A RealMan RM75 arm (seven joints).
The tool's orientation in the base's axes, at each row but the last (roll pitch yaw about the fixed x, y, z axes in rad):
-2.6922 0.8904 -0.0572
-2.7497 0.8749 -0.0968
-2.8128 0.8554 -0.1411
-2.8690 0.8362 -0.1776
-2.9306 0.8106 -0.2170
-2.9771 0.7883 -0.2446
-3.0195 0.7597 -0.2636
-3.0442 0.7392 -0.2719
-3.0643 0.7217 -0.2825
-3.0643 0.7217 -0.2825
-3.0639 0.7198 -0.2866
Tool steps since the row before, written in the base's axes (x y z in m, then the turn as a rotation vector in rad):
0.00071 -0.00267 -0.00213 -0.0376 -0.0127 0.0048
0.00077 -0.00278 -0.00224 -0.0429 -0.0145 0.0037
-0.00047 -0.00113 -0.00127 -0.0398 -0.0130 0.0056
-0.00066 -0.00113 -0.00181 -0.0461 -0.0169 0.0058
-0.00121 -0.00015 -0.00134 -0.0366 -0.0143 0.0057
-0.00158 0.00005 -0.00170 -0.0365 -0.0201 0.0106
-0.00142 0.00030 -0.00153 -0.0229 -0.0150 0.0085
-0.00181 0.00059 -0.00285 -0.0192 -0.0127 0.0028
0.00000 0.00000 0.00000 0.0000 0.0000 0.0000
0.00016 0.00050 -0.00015 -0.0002 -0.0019 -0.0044
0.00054 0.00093 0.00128 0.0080 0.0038 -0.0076
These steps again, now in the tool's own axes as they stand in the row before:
0.00220 0.00266 -0.00054 -0.0269 0.0245 0.0166
0.00238 0.00273 -0.00044 -0.0293 0.0284 0.0200
0.00076 0.00147 0.00062 -0.0289 0.0255 0.0174
0.00104 0.00160 0.00116 -0.0327 0.0313 0.0199
0.00018 0.00077 0.00163 -0.0266 0.0255 0.0147
0.00012 0.00071 0.00221 -0.0291 0.0303 0.0094
0.00000 0.00034 0.00208 -0.0191 0.0211 0.0038
0.00051 0.00025 0.00338 -0.0130 0.0181 0.0064
0.00000 0.00000 0.00000 0.0000 0.0000 0.0000
0.00011 -0.00052 0.00014 0.0032 0.0021 0.0029
-0.00065 -0.00113 -0.00105 0.0100 -0.0058 0.0018

